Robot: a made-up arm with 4 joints. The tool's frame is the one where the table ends. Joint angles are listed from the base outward.
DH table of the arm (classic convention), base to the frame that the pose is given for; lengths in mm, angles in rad. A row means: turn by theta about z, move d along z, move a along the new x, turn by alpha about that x. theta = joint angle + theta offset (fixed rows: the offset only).
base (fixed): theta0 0.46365; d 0; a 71.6; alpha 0
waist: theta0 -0.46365; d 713; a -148; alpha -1.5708
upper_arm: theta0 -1.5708; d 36; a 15; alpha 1.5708
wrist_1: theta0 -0.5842; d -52.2; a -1; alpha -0.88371
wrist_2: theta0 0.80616; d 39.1; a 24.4; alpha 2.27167
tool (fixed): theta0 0.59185; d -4.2; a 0; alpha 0
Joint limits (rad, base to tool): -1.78..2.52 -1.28..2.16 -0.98..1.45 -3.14..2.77
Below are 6 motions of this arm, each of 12 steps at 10 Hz.
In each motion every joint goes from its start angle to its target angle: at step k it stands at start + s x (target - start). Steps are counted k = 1, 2, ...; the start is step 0. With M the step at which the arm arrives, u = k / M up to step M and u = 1 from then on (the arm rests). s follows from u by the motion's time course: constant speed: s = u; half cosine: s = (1 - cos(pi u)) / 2; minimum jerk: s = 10 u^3 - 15 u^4 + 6 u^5.
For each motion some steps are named. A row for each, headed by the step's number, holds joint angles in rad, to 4 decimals.
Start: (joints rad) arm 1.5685 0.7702 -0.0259 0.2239
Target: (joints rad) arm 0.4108 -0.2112 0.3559 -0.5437
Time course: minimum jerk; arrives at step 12
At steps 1, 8, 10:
1: 1.5626 0.7652 -0.0240 0.2200
8: 0.6538 -0.0052 0.2758 -0.3826
10: 0.4519 -0.1764 0.3423 -0.5165

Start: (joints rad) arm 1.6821 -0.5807 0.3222 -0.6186
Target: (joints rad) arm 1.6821 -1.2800 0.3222 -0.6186
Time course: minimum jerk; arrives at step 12
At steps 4, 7, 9, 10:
4: 1.6821 -0.7275 0.3222 -0.6186
7: 1.6821 -1.0376 0.3222 -0.6186
9: 1.6821 -1.2076 0.3222 -0.6186
10: 1.6821 -1.2552 0.3222 -0.6186

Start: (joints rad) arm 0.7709 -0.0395 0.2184 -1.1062
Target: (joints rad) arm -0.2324 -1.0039 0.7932 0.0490
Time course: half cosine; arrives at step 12
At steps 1, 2, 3, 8, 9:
1: 0.7538 -0.0559 0.2282 -1.0865
2: 0.7037 -0.1041 0.2569 -1.0288
3: 0.6240 -0.1807 0.3026 -0.9370
8: 0.0184 -0.7628 0.6495 -0.2398
9: -0.0855 -0.8627 0.7090 -0.1202

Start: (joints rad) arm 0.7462 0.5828 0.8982 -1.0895
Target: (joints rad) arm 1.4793 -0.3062 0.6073 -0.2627
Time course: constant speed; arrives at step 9
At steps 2, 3, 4, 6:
2: 0.9091 0.3852 0.8336 -0.9058
3: 0.9906 0.2865 0.8012 -0.8139
4: 1.0720 0.1877 0.7689 -0.7220
6: 1.2349 -0.0099 0.7043 -0.5383

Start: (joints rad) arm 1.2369 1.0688 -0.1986 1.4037
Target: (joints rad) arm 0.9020 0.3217 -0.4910 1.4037
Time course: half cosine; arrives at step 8
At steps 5, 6, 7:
5: 1.0054 0.5523 -0.4007 1.4037
6: 0.9510 0.4311 -0.4482 1.4037
7: 0.9147 0.3501 -0.4799 1.4037

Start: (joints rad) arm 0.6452 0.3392 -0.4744 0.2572
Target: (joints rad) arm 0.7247 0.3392 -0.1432 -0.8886
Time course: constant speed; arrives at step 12
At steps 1, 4, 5, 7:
1: 0.6518 0.3392 -0.4468 0.1617
4: 0.6717 0.3392 -0.3640 -0.1247
5: 0.6783 0.3392 -0.3364 -0.2202
7: 0.6916 0.3392 -0.2812 -0.4112

